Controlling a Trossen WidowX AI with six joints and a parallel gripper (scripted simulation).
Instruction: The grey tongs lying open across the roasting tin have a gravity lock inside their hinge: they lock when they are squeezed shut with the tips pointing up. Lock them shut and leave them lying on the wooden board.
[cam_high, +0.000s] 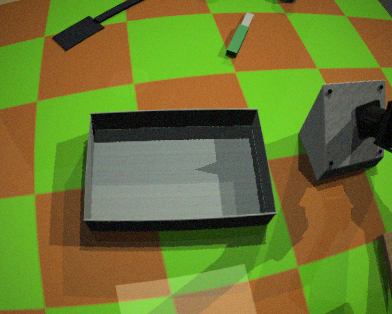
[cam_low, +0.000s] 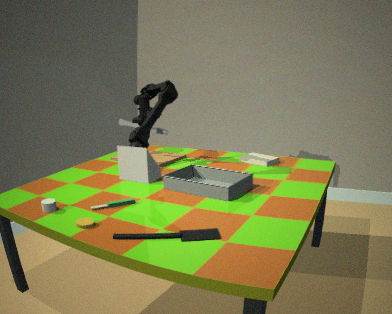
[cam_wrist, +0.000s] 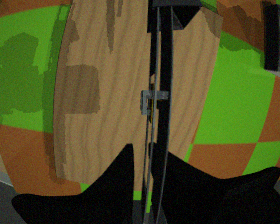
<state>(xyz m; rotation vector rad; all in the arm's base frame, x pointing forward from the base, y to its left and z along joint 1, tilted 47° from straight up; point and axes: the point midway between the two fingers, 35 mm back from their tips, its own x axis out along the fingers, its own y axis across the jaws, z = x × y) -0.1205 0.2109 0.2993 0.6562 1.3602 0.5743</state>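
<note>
Right now the wooden board is 130 mm below my gripper tip. Round my gripper tip: grey roasting tin 480 mm ahead, 410 mm to the right, 110 mm below; yellow disc 210 mm ahead, 920 mm to the right, 130 mm below; pale flat board 610 mm ahead, 60 mm to the left, 120 mm below.
</note>
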